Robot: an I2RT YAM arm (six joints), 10 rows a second.
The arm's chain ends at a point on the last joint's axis. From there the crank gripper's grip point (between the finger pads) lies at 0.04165 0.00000 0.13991 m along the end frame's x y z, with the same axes.
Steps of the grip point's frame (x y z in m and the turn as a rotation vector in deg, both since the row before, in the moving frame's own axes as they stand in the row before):
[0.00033 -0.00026 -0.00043 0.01 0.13 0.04]
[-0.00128 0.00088 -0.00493 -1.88 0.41 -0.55]
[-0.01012 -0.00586 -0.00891 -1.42 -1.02 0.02]
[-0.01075 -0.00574 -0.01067 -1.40 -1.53 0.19]
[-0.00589 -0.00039 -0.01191 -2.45 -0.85 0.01]
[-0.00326 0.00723 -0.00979 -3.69 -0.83 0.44]
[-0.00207 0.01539 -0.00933 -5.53 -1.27 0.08]
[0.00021 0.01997 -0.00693 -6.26 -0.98 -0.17]
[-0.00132 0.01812 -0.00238 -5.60 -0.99 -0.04]
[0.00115 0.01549 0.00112 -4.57 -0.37 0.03]
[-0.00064 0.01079 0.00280 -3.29 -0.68 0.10]
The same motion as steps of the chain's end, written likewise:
[0.00001 -0.00026 -0.00034 0.01 0.13 0.04]
[-0.00230 -0.00330 -0.00456 -1.88 0.41 -0.55]
[-0.00762 -0.00935 -0.00959 -1.42 -1.02 0.02]
[-0.00699 -0.00930 -0.01169 -1.40 -1.53 0.19]
[-0.00381 -0.00639 -0.01238 -2.45 -0.85 0.01]
[-0.00119 -0.00211 -0.01008 -3.69 -0.83 0.44]
[0.00105 0.00181 -0.00956 -5.53 -1.27 0.08]
[0.00258 0.00480 -0.00679 -6.26 -0.98 -0.17]
[0.00109 0.00446 -0.00241 -5.60 -0.99 -0.04]
[0.00206 0.00431 0.00130 -4.57 -0.37 0.03]
[0.00103 0.00268 0.00255 -3.29 -0.68 0.10]

